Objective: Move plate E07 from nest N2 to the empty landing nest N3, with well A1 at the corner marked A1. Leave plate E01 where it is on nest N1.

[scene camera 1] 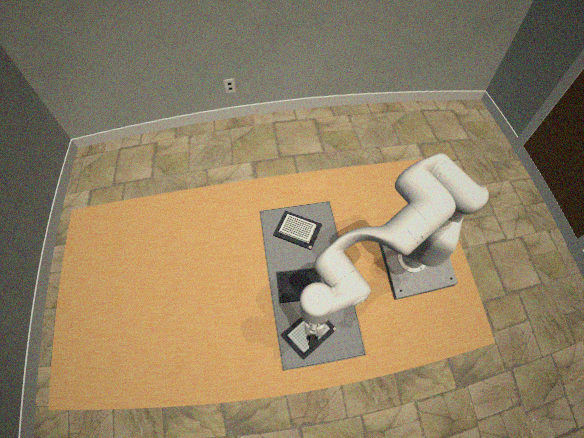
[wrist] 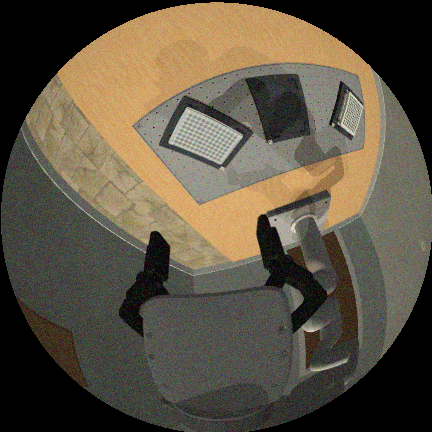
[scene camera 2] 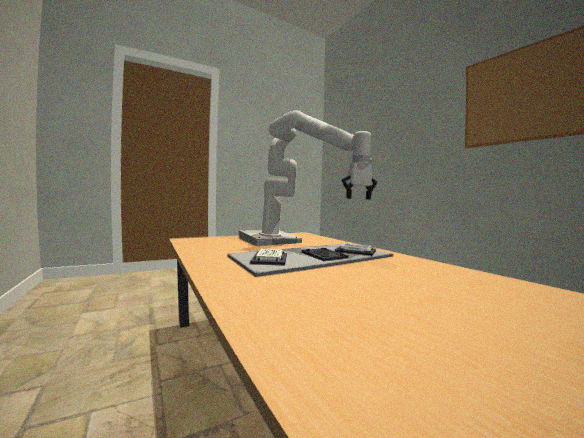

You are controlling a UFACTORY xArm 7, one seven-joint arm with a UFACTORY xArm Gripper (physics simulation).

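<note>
A pale grey-white well plate (scene camera 1: 299, 340) (scene camera 2: 356, 248) (wrist: 205, 135) sits in a dark nest, turned at an angle, at one end of the grey board. A cream well plate (scene camera 1: 298, 229) (scene camera 2: 270, 254) (wrist: 351, 113) sits in another angled nest at the far end. The empty dark landing nest N3 (scene camera 1: 288, 289) (scene camera 2: 324, 253) (wrist: 280, 107) lies between them, with a small light corner tab; the arm partly hides it in scene camera 1. I cannot read the plate or nest labels. My gripper (scene camera 2: 358, 195) (wrist: 208, 231) is open and empty, high above the board near the grey-white plate.
The grey perforated board (scene camera 1: 345, 345) (scene camera 2: 250, 265) (wrist: 200, 185) lies on the wooden table (scene camera 1: 165, 300) (scene camera 2: 400, 325) (wrist: 125, 65). The arm's base plate (scene camera 1: 430, 285) stands beside the board. The arm reaches over the board's middle in scene camera 1.
</note>
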